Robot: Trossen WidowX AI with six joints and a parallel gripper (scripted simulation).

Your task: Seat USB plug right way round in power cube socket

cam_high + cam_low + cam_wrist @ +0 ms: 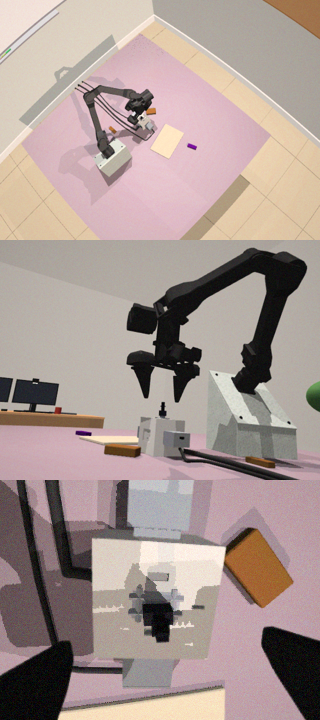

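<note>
My gripper tip is 20 mm above the black USB plug. From my gripper tip the other things lie so: socket: 50 mm below; then cream board: 210 mm to the right, 110 mm below, 30 mm ahead; then orange block: 110 mm below, 90 mm ahead, 30 mm to the left.
</note>
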